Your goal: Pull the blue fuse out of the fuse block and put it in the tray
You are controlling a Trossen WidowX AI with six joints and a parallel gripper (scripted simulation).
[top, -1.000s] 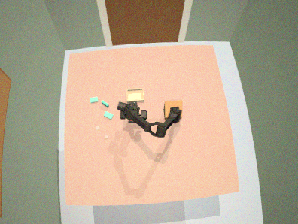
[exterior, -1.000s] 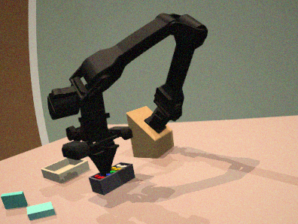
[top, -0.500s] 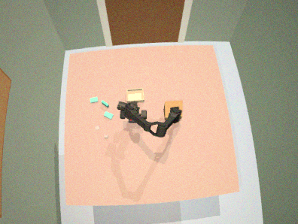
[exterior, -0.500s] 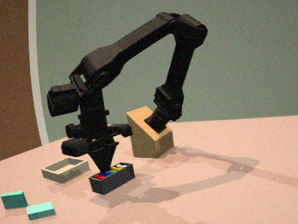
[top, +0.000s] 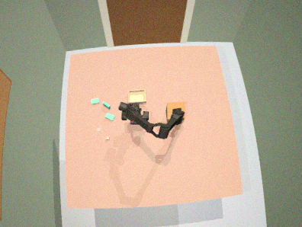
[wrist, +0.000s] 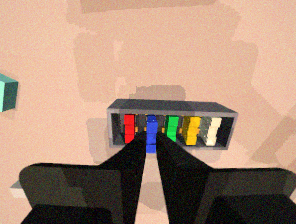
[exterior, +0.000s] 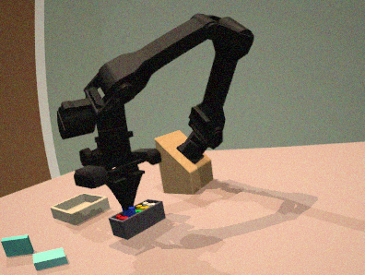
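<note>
Now: the red fuse 2 cm ahead of my gripper tip and 2 cm below it. From my gripper tip the other things lie so: green fuse 2 cm behind, 2 cm below; then blue fuse 1 cm below; then yellow fuse 4 cm behind, 1 cm to the left, 2 cm below.
</note>
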